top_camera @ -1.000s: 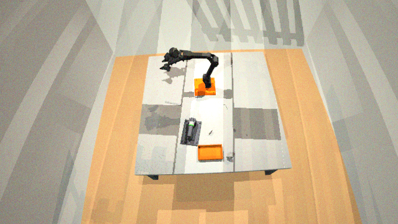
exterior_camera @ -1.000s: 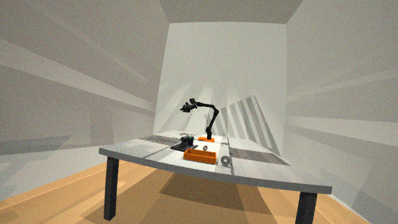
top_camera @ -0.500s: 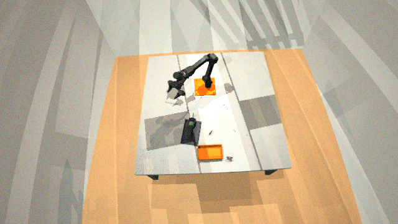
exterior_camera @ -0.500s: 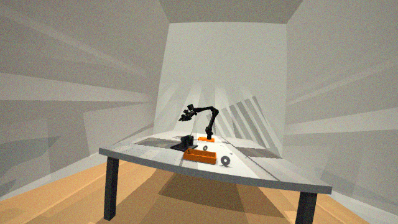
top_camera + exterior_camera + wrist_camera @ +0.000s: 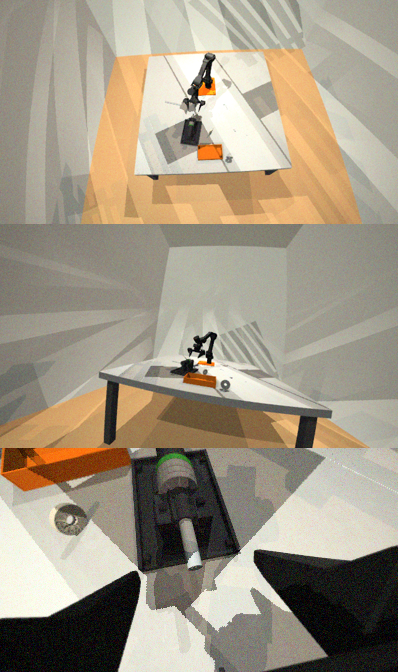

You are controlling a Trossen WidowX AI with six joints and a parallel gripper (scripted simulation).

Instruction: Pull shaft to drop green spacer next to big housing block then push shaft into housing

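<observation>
My gripper tip is 8 cm short of the grey shaft, 2 cm above it and 1 cm to the left of it. The rest, counted from my gripper tip: grey spacer: 10 cm ahead, 2 cm to the right, 2 cm below; then green spacer: 13 cm ahead, 2 cm to the right, 2 cm below; then baseplate: 16 cm ahead, 5 cm below, 3 cm to the right.
</observation>
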